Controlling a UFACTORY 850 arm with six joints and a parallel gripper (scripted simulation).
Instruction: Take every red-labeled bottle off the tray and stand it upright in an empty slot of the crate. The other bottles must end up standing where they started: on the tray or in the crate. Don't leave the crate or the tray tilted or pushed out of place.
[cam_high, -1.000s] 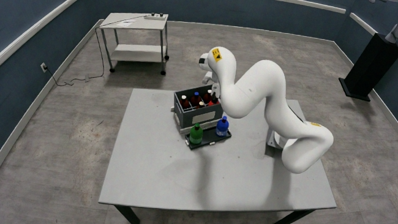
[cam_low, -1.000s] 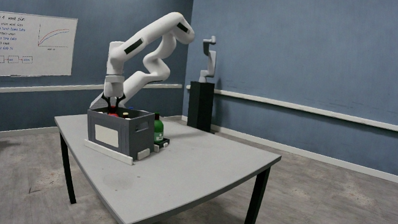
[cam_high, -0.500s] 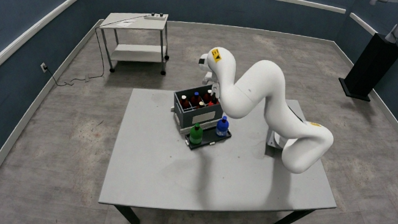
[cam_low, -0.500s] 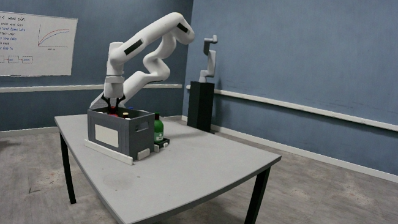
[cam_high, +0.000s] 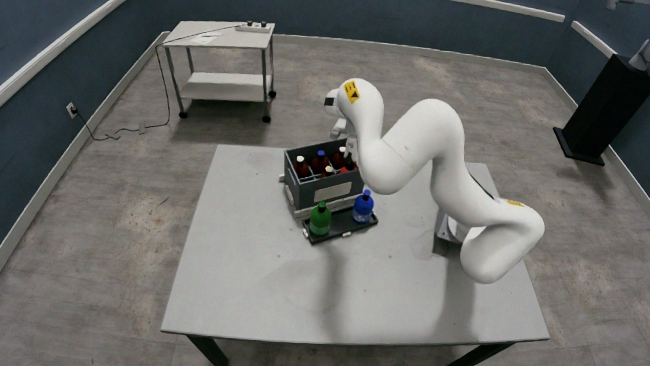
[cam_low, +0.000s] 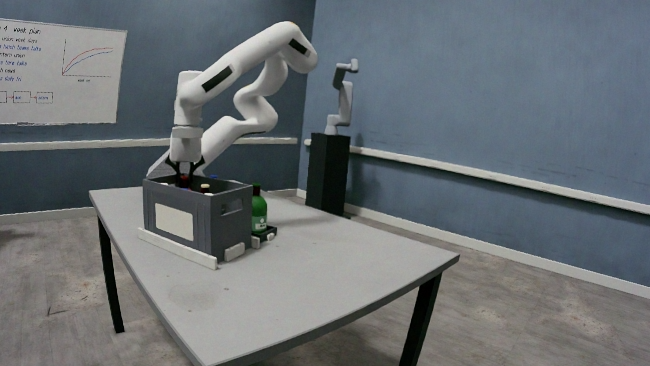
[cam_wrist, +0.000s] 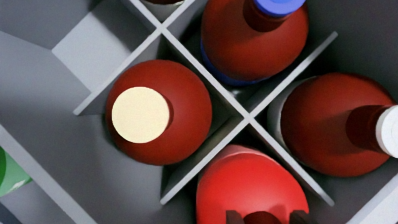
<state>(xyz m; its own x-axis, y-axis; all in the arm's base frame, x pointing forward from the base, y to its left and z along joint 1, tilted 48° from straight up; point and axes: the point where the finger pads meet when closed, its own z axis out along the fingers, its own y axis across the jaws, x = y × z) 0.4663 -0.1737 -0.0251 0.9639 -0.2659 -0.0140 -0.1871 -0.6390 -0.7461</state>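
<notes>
Right now the red-labeled bottle is 70 mm below my hand. The rest, counted from my hand: grey crate 100 mm ahead, 80 mm below, 10 mm to the left; then black tray 170 mm to the left, 160 mm below, 10 mm behind; then blue bottle 120 mm to the left, 80 mm below, 80 mm behind.
</notes>
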